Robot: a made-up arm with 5 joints. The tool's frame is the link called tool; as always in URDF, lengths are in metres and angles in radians.
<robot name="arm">
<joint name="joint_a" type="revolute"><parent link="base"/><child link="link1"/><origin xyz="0.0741 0.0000 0.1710"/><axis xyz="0 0 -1"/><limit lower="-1.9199" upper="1.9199"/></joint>
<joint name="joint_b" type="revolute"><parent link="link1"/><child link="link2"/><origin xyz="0.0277 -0.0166 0.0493"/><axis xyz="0 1 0"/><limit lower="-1.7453" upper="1.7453"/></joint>
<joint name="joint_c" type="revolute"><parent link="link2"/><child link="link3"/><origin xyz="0.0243 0.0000 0.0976"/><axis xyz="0 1 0"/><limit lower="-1.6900" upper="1.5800"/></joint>
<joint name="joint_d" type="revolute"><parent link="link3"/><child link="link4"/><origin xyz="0.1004 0.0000 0.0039"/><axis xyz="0 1 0"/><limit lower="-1.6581" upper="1.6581"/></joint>
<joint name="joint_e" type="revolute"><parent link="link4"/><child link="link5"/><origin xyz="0.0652 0.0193 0.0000"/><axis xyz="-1 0 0"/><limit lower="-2.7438" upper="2.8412"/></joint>
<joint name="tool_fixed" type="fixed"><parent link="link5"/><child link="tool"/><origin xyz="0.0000 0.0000 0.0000" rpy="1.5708 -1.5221 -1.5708"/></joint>
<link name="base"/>
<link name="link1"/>
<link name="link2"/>
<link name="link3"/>
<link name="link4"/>
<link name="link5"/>
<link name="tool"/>
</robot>
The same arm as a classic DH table. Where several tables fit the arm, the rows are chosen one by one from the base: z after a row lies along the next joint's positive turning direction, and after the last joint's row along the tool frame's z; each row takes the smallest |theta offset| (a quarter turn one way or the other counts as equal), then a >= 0, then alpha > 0; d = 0 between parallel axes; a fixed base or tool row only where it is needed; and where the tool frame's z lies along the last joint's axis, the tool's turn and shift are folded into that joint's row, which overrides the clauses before.
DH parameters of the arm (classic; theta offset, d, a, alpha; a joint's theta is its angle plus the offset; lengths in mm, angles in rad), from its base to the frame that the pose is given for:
base (fixed): 0 0 74.1 3.1416
joint_a: 0 -220.3 27.7 1.5708
joint_b: -1.3268 0 100.6 0
joint_c: 1.288 0 100.5 0
joint_d: -1.532 2.7 0 1.5708
joint_e: -0.0487 -65.2 0 0
Joint limits (rad, base to tool): -1.9199..1.9199 -1.7453..1.7453 -1.69..1.58 -1.6581..1.6581 -2.7438..2.8412

